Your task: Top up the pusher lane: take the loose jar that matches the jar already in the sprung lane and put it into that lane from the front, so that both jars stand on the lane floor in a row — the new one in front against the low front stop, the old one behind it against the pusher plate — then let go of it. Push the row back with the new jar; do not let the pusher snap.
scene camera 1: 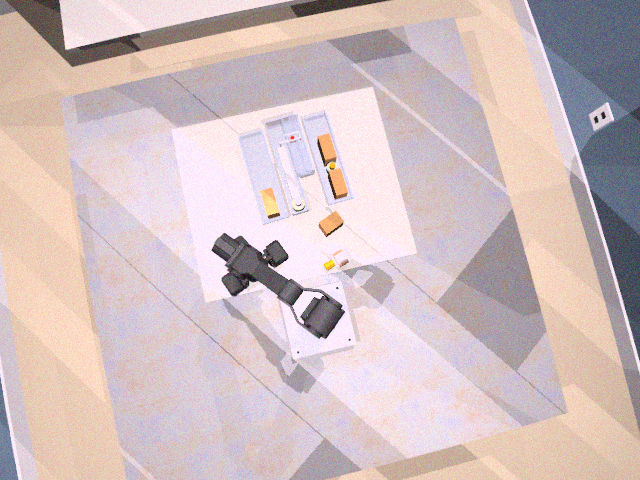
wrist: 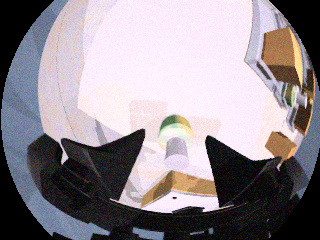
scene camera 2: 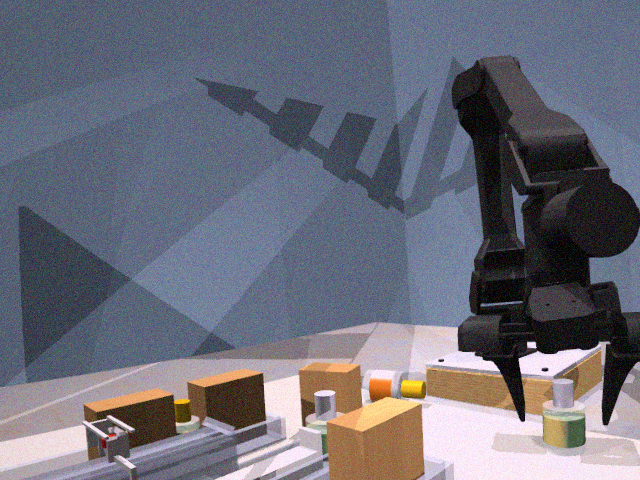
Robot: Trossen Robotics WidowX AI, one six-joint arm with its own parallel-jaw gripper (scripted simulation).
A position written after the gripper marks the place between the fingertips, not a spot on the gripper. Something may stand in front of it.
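Observation:
Open and holding nothing, the gripper appears in scene camera 1 [scene camera 1: 258, 270], in scene camera 2 [scene camera 2: 563, 422] and in the wrist view [wrist: 176, 135]. The scene also has a jar [scene camera 2: 564, 428] and a jar [scene camera 2: 325, 401], together with a sprung lane [scene camera 1: 298, 153].

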